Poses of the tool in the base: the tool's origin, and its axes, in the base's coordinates. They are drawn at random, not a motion.
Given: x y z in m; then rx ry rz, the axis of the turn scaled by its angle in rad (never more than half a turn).
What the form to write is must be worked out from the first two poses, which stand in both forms.
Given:
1: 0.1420, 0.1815, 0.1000, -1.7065, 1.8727, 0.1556
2: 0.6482, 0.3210, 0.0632, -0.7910, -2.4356, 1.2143
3: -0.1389, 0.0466, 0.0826, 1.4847, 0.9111, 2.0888
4: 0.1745, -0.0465, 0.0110, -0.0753, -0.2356, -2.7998
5: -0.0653, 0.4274, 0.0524, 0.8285, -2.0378, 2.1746
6: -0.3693, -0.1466, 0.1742, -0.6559, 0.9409, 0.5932
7: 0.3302, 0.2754, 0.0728, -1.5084, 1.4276, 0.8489
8: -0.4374, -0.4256, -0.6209, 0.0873, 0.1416, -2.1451
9: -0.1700, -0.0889, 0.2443, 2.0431, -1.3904, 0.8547
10: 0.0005, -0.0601, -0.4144, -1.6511, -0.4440, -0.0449
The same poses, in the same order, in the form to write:
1: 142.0, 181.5, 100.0, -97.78, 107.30, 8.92
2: 648.2, 321.0, 63.2, -45.32, -139.55, 69.57
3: -138.9, 46.6, 82.6, 85.07, 52.20, 119.68
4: 174.5, -46.5, 11.0, -4.31, -13.50, -160.42
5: -65.3, 427.4, 52.4, 47.47, -116.76, 124.60
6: -369.3, -146.6, 174.2, -37.58, 53.91, 33.99
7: 330.2, 275.4, 72.8, -86.42, 81.80, 48.64
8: -437.4, -425.6, -620.9, 5.00, 8.11, -122.91
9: -170.0, -88.9, 244.3, 117.06, -79.66, 48.97
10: 0.5, -60.1, -414.4, -94.60, -25.44, -2.57
